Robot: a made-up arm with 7 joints.
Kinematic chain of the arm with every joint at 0, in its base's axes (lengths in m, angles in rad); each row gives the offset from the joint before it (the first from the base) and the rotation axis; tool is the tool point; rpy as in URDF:
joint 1: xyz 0 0 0.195 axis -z
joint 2: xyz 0 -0.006 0.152 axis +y
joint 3: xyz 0 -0.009 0.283 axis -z
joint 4: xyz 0 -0.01 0.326 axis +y
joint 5: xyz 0 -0.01 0.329 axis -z
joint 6: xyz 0 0 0.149 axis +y
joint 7: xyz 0 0 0.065 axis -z
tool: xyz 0 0 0 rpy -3.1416 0 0
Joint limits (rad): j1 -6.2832..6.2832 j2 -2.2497..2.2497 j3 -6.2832..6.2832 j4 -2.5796..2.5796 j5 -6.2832..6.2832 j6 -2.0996..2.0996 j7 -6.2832..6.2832
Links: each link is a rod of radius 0.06 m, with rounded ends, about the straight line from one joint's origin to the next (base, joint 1, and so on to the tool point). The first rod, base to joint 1, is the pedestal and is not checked.
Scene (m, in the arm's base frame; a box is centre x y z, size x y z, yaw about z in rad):
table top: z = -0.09
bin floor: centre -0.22 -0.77 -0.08 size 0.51 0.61 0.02 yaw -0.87
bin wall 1: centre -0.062 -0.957 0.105 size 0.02 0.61 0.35 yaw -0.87
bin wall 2: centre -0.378 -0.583 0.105 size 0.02 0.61 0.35 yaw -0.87
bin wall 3: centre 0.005 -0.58 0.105 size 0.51 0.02 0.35 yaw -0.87
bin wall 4: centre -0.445 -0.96 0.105 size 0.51 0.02 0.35 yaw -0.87
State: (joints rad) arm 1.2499 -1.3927 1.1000 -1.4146 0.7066 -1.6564 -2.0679
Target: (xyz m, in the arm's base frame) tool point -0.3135 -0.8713 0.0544
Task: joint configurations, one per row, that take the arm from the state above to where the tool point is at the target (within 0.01 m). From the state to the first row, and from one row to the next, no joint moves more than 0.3 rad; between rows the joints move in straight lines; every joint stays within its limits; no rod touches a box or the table.
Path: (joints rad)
1: 0.9729 -1.3463 0.9818 -1.3659 0.6940 -1.6496 -2.0679
2: 0.6959 -1.2998 0.8635 -1.3173 0.6813 -1.6427 -2.0679
3: 0.4189 -1.2534 0.7453 -1.2686 0.6687 -1.6359 -2.0679
4: 0.1418 -1.2069 0.6270 -1.2199 0.6560 -1.6291 -2.0679
5: -0.1352 -1.1605 0.5088 -1.1713 0.6434 -1.6223 -2.0679
6: -0.4122 -1.1141 0.3905 -1.1226 0.6307 -1.6154 -2.0679
7: -0.6892 -1.0676 0.2723 -1.0739 0.6181 -1.6086 -2.0679
8: -0.9662 -1.0212 0.1540 -1.0253 0.6055 -1.6018 -2.0679
9: -1.2432 -0.9748 0.0358 -0.9766 0.5928 -1.5950 -2.0679
10: -1.2389 -1.2149 0.0267 -0.9142 0.5948 -1.5535 -2.0679
11: -1.2346 -1.4551 0.0177 -0.8517 0.5969 -1.5121 -2.0679

